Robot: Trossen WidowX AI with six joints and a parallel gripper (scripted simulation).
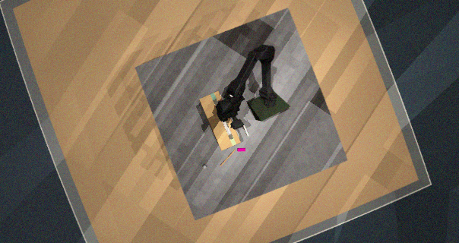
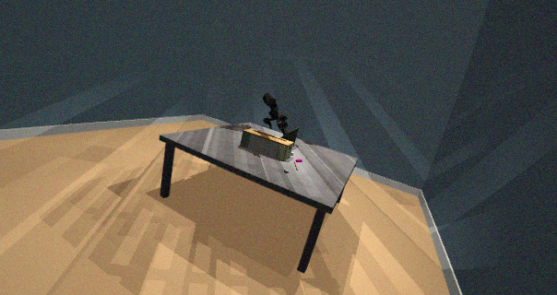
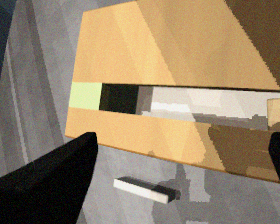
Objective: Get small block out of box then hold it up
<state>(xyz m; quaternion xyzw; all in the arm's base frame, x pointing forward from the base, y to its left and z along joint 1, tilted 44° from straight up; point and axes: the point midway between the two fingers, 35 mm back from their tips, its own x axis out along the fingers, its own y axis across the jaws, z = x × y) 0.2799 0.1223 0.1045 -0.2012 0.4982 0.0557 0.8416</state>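
Now: gripper tip 130 mm above the long box, 30 mm to the left of it and 10 mm short of it.
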